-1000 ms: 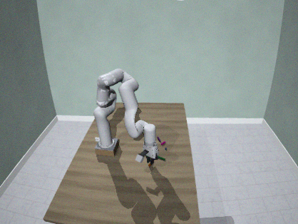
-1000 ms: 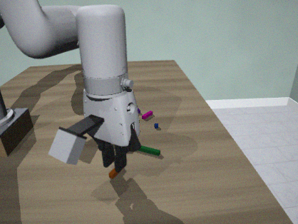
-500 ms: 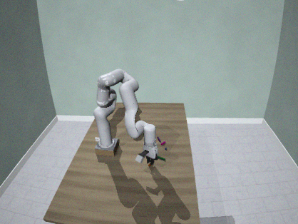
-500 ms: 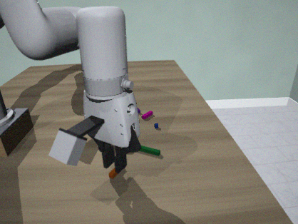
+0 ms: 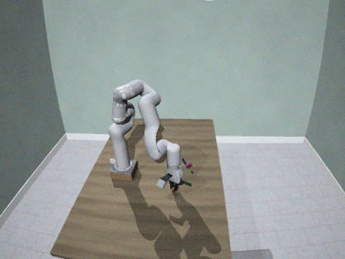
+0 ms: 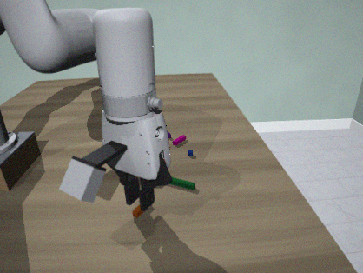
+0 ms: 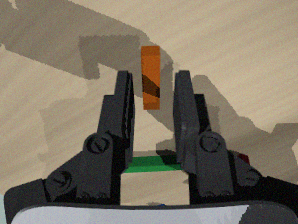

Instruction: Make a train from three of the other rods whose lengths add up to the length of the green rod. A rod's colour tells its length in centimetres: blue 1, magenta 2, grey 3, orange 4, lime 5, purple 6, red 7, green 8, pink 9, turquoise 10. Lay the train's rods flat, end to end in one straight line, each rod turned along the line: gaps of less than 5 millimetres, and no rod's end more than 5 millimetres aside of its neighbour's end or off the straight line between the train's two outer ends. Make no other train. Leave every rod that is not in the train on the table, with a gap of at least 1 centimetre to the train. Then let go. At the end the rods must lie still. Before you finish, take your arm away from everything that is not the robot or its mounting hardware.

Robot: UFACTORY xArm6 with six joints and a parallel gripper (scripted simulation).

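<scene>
The orange rod is 30 mm below my hand. Round my hand: green rod 70 mm to the left, 60 mm ahead, 30 mm below; red rod 140 mm to the left, 30 mm below; blue rod 180 mm to the left, 90 mm ahead, 30 mm below.
</scene>
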